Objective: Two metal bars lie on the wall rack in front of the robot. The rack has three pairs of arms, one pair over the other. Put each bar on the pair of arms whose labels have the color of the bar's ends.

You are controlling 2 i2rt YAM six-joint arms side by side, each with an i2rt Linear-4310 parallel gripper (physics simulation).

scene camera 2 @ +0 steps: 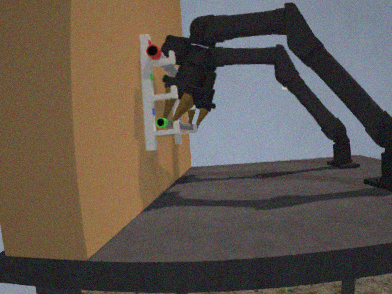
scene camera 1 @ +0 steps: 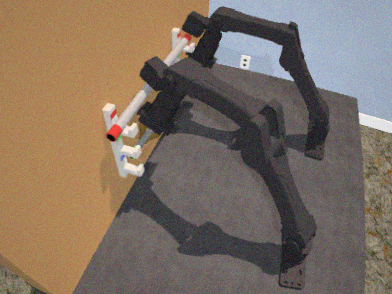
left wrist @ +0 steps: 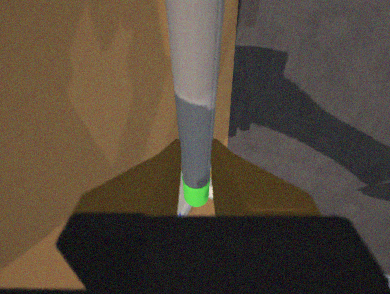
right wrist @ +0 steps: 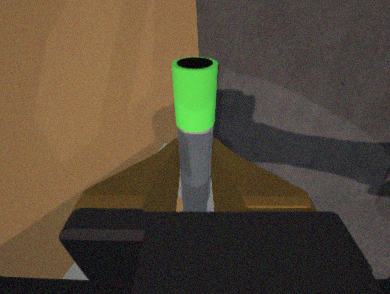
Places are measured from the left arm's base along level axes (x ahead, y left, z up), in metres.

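Pixels of known places: left gripper, between the fingertips: (scene camera 2: 167, 123) (scene camera 1: 143, 140) (left wrist: 196, 147); right gripper, between the fingertips: (scene camera 2: 192, 129) (right wrist: 195, 146); left arm's base, origin of its link: (scene camera 1: 293, 254); right arm's base, origin of its link: (scene camera 2: 342, 165) (scene camera 1: 315, 139).
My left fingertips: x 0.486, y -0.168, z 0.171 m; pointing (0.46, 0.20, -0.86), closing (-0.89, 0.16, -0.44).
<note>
For each thing: its top centre in the pictures, then the offset to it from my left fingertips. Level surfaces: height alone.
- red-ended bar, centre of its top: (scene camera 2: 171, 65) (scene camera 1: 156, 72) dy -0.117, dx -0.013, dz +0.158 m
- white wall rack, centre of its top: (scene camera 2: 156, 34) (scene camera 1: 118, 109) dy +0.089, dx +0.006, dz +0.192 m
- green-ended bar, centre of its top: (right wrist: 192, 288) (scene camera 2: 181, 120) dy -0.178, dx -0.028, dz +0.011 m
- dark table, height of its surface: dz -0.171 m
The red-ended bar (scene camera 1: 132, 107) (scene camera 2: 153, 51) lies on the top arms of the white wall rack (scene camera 1: 122, 169) (scene camera 2: 148, 120). The green-ended bar (scene camera 2: 162, 122) (left wrist: 198, 145) (right wrist: 195, 155) is below it, in front of the rack. In scene camera 2 its near end is between the middle and lowest arms, below the blue label and close over the lowest arm; contact cannot be told. My left gripper (scene camera 2: 170, 120) (left wrist: 196, 147) and my right gripper (scene camera 2: 194, 125) (right wrist: 195, 146) are both shut on the green-ended bar. The right fingers are hidden in scene camera 1.
The brown wall (scene camera 1: 50, 100) (scene camera 2: 110, 125) stands behind the rack. The dark table (scene camera 1: 225, 200) (scene camera 2: 240, 225) carries both arm bases. In scene camera 1, the left arm's wrist is over the red-ended bar. A white outlet (scene camera 1: 245, 62) is on the blue wall.
</note>
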